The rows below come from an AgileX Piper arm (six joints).
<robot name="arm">
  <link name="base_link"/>
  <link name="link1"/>
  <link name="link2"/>
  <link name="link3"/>
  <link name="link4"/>
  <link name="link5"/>
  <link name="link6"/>
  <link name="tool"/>
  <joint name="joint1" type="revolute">
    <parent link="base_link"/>
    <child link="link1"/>
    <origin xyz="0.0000 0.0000 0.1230"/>
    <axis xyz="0 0 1"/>
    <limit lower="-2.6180" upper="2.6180"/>
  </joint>
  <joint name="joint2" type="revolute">
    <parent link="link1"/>
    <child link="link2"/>
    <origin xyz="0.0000 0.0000 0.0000"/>
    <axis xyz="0 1 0"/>
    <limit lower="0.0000" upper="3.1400"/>
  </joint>
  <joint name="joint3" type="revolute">
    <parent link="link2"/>
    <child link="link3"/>
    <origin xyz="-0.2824 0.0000 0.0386"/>
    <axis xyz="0 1 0"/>
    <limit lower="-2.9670" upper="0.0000"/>
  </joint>
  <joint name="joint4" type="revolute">
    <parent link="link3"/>
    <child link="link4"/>
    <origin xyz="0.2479 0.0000 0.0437"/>
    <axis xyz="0.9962 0 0.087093"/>
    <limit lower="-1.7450" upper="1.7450"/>
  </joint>
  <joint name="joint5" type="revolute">
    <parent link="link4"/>
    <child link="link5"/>
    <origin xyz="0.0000 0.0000 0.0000"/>
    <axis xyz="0 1 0"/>
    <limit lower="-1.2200" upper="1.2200"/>
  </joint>
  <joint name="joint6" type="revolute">
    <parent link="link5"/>
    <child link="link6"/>
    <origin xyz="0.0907 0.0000 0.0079"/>
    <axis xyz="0.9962 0 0.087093"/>
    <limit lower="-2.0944" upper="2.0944"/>
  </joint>
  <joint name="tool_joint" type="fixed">
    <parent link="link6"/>
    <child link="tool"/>
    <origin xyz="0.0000 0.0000 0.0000" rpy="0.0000 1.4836 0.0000"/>
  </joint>
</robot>
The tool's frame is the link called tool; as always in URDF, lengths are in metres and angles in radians.
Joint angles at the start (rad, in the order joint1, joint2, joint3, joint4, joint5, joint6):
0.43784 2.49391 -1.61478 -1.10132 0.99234 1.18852
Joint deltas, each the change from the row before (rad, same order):
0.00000 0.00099 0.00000 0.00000 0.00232 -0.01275
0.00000 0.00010 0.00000 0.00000 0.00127 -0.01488
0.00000 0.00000 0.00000 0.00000 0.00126 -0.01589
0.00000 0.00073 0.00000 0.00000 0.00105 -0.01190
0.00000 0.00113 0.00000 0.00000 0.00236 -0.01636
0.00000 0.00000 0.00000 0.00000 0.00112 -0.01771
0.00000 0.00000 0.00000 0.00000 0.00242 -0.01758
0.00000 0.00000 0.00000 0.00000 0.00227 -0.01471
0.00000 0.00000 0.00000 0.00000 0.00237 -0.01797
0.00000 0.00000 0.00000 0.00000 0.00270 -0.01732
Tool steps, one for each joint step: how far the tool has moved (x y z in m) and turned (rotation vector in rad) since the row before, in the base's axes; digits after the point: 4 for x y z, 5 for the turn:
-0.0002 -0.0002 -0.0004 -0.00755 0.00924 0.00690
-0.0001 -0.0001 0.0000 -0.00724 0.00965 0.00894
-0.0001 -0.0001 0.0000 -0.00760 0.01021 0.00960
-0.0001 -0.0001 -0.0003 -0.00608 0.00833 0.00712
-0.0002 -0.0002 -0.0004 -0.00909 0.01172 0.00920
0.0000 -0.0001 0.0000 -0.00820 0.01141 0.01084
-0.0001 -0.0002 0.0001 -0.00913 0.01153 0.00993
-0.0001 -0.0002 0.0001 -0.00781 0.00971 0.00814
-0.0001 -0.0002 0.0001 -0.00921 0.01184 0.01018
-0.0001 -0.0002 0.0001 -0.00917 0.01150 0.00954

